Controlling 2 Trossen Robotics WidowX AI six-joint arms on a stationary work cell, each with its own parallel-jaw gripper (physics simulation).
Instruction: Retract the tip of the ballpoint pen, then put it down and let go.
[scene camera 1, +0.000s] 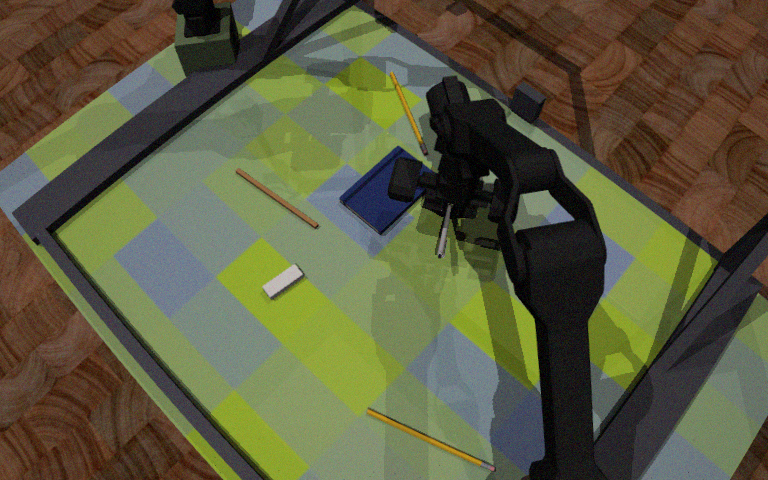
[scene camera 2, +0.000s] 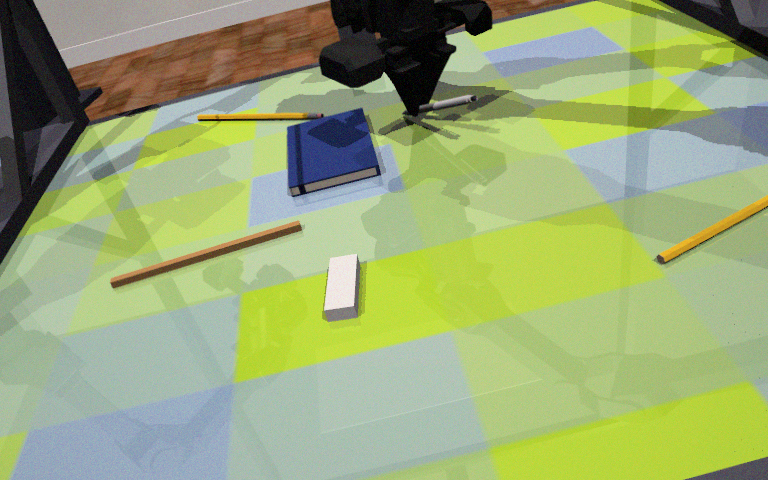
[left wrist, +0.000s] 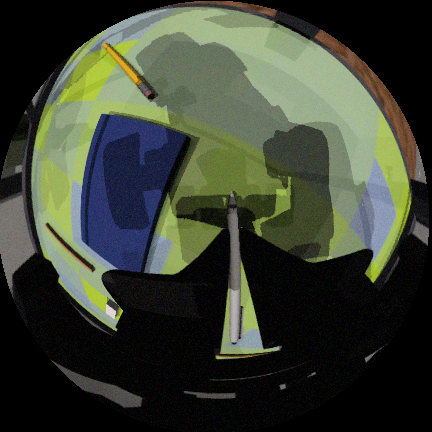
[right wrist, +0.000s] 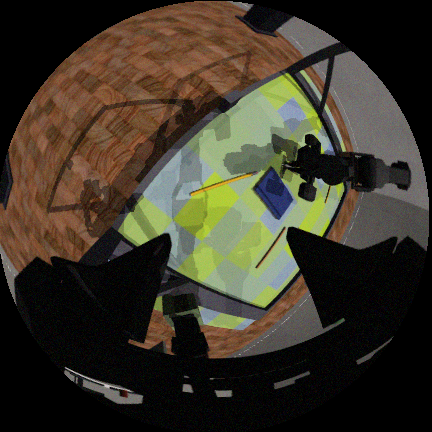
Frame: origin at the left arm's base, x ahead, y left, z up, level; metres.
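Seen in the pictures: left gripper, fingertip midpoint: (scene camera 1: 447, 215) (scene camera 2: 417, 113) (left wrist: 233, 233) (right wrist: 288, 166); right gripper, fingertip midpoint: (right wrist: 230, 236); right arm's base, origin of the base link: (scene camera 1: 202, 23) (right wrist: 184, 320).
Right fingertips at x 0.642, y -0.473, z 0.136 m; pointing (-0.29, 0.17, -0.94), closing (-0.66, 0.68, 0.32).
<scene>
Pixels of each thing's middle, then the offset from my right fingertips to it.
- white ballpoint pen, body centre: (left wrist: 236, 283) (scene camera 2: 436, 106) (scene camera 1: 445, 228) dx -0.285, dy +0.206, dz -0.214 m
- blue notebook, body centre: (left wrist: 113, 201) (scene camera 2: 330, 148) (scene camera 1: 389, 188) (right wrist: 275, 194) dx -0.166, dy +0.197, dz -0.234 m
- brown stick, body centre: (scene camera 2: 206, 254) (scene camera 1: 275, 197) (left wrist: 63, 243) (right wrist: 271, 247) dx -0.037, dy +0.328, dz -0.237 m
- white eraser, body centre: (scene camera 2: 343, 286) (scene camera 1: 283, 281) (left wrist: 111, 309) dx -0.151, dy +0.426, dz -0.234 m
- second yellow pencil, body centre: (scene camera 2: 755, 207) (scene camera 1: 430, 440) (left wrist: 245, 355) dx -0.464, dy +0.463, dz -0.237 m
A grey and white ballpoint pen (scene camera 1: 444, 234) (scene camera 2: 453, 103) (left wrist: 234, 270) is between the fingers of my left gripper (scene camera 2: 415, 110) (left wrist: 233, 233), which is shut on it. The pen lies nearly level, low over the table, beside the blue notebook. Whether it touches the table I cannot tell. Its narrow pointed end shows at the top in the left wrist view, past the fingertips; its white end points back between the fingers. Whether the writing tip is out is too small to tell. My right gripper (right wrist: 230, 236) is wide open and empty, away from the pen.
The blue notebook (scene camera 1: 373, 198) (scene camera 2: 331, 150) (left wrist: 132, 190) (right wrist: 274, 194) is close by. A yellow pencil (scene camera 1: 407, 113) (scene camera 2: 254, 117) lies behind it. A brown stick (scene camera 1: 277, 198) (scene camera 2: 206, 254), a white eraser (scene camera 1: 283, 281) (scene camera 2: 342, 285) and a second yellow pencil (scene camera 1: 427, 437) (scene camera 2: 716, 229) lie farther off.
</scene>
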